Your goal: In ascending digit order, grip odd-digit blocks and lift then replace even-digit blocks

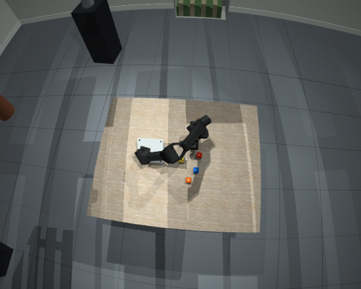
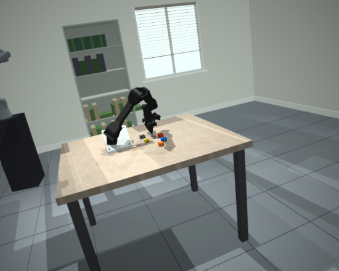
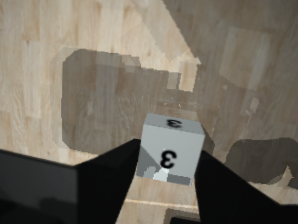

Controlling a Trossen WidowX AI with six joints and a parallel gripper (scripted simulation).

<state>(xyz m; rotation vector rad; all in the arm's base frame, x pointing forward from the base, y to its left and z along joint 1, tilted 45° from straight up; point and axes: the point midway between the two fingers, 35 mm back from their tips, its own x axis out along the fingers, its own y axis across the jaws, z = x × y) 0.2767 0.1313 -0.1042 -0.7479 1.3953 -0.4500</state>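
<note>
My gripper tip is right at the white block. From my gripper tip the other things lie so: yellow block: 15 cm to the right, 5 cm behind; red block: 9 cm to the right, 6 cm ahead; black block: 7 cm behind, 4 cm to the right.
</note>
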